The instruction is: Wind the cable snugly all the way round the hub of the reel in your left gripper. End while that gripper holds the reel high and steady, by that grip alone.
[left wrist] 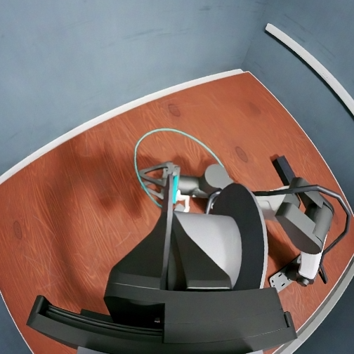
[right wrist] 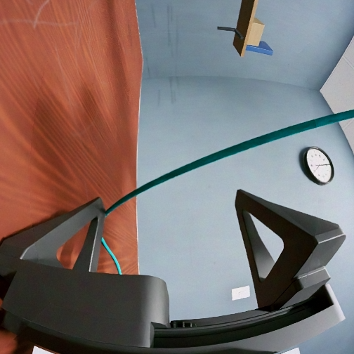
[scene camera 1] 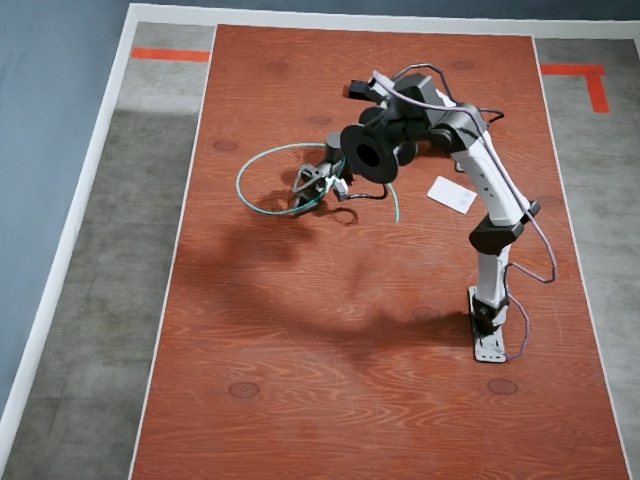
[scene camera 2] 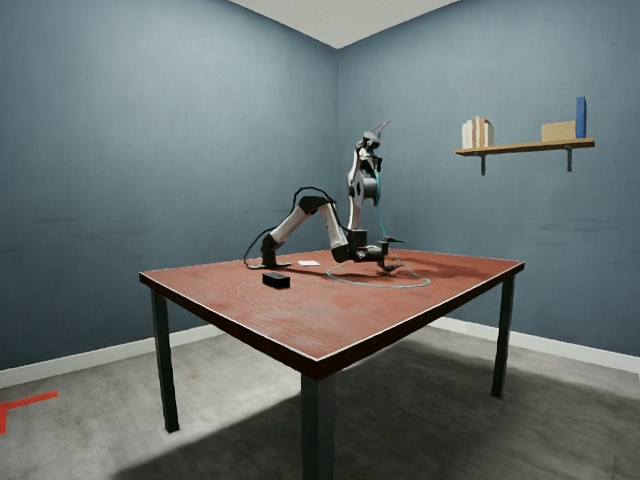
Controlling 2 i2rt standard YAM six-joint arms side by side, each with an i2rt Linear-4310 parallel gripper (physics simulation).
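Frame: origin at the left arm's base, x ahead, y up, z right, level; millimetres.
Seen in the pictures: left gripper, between the fingertips: [scene camera 1: 361, 131] [scene camera 2: 375, 175]; right gripper, between the fingertips: [scene camera 1: 293, 202] [scene camera 2: 402, 253]; left arm's base, origin of its link: [scene camera 1: 485, 323]; right arm's base, origin of its link: [scene camera 2: 269, 266].
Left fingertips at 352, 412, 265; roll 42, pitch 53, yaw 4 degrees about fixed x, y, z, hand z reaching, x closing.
Note:
Pixels of each thing's top centre, then the offset from my left fingertips to it, as dx, dy, dz. "spot": a spot on its surface instead. Level surfaces: height alone.
- reel, centre of its top: [scene camera 1: 382, 121] [scene camera 2: 366, 170] -42, +24, +10
- teal cable, a spot on its surface: [scene camera 1: 237, 180] [scene camera 2: 425, 284] spot: +330, -410, +148
- black box, centre of its top: [scene camera 1: 367, 87] [scene camera 2: 275, 275] -48, -377, +510
- table, height of its surface: dy -412
- white card, centre of its top: [scene camera 1: 451, 194] [scene camera 2: 308, 262] -296, -406, +129
The reel [scene camera 1: 369, 155] [scene camera 2: 367, 191] [left wrist: 252, 235] has dark flanges and a pale grey hub [left wrist: 217, 240]. My left gripper [left wrist: 167, 218] is shut on it and holds it high above the table. The teal cable [scene camera 1: 238, 180] [scene camera 2: 428, 282] [left wrist: 135, 155] [right wrist: 240, 149] runs down from the reel into a wide loop on the table; a tail hangs at the right in scene camera 1. The visible hub side is bare. My right gripper [scene camera 1: 297, 198] [scene camera 2: 400, 254] [right wrist: 168, 201] is open, low by the cable below the reel. The cable crosses beyond its fingertips and passes behind one finger.
A black box [scene camera 1: 357, 89] [scene camera 2: 275, 280] [left wrist: 283, 170] lies on the table [scene camera 1: 361, 413] [scene camera 2: 289, 320]. A white card [scene camera 1: 451, 194] [scene camera 2: 309, 263] lies near the left arm. A wall shelf [scene camera 2: 527, 147] [right wrist: 245, 30] and a clock [right wrist: 319, 165] are beyond the table.

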